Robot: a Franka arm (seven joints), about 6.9 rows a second.
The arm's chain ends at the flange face. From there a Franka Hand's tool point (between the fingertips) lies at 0.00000 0.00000 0.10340 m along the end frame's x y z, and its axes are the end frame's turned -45 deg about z.
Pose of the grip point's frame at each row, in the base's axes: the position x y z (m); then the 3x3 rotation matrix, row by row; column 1 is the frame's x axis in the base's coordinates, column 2 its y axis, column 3 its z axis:
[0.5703, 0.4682, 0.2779], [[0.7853, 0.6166, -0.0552], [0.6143, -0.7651, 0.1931], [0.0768, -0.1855, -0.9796]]
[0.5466, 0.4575, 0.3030], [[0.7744, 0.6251, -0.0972], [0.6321, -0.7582, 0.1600], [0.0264, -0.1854, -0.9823]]
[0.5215, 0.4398, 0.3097], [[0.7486, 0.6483, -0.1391], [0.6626, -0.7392, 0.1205], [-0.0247, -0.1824, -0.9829]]
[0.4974, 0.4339, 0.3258], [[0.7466, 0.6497, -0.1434], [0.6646, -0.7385, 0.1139], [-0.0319, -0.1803, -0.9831]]
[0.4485, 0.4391, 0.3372], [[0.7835, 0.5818, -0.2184], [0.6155, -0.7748, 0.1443], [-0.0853, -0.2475, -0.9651]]
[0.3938, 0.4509, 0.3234], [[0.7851, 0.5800, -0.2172], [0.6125, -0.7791, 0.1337], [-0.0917, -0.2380, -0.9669]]
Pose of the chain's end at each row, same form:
[0.5760, 0.4482, 0.3792], [[0.9913, -0.1193, -0.0552], [-0.1066, -0.9754, 0.1931], [-0.0769, -0.1855, -0.9796]]
[0.5567, 0.4410, 0.4046], [[0.9896, -0.1056, -0.0972], [-0.0892, -0.9831, 0.1600], [-0.1124, -0.1498, -0.9823]]
[0.5359, 0.4273, 0.4113], [[0.9878, -0.0709, -0.1391], [-0.0542, -0.9912, 0.1205], [-0.1464, -0.1115, -0.9829]]
[0.5122, 0.4221, 0.4275], [[0.9873, -0.0685, -0.1434], [-0.0523, -0.9921, 0.1139], [-0.1500, -0.1049, -0.9831]]
[0.4711, 0.4242, 0.4370], [[0.9654, -0.1426, -0.2184], [-0.1126, -0.9831, 0.1443], [-0.2353, -0.1147, -0.9651]]
[0.4163, 0.4371, 0.4234], [[0.9653, -0.1450, -0.2172], [-0.1178, -0.9840, 0.1337], [-0.2331, -0.1034, -0.9669]]

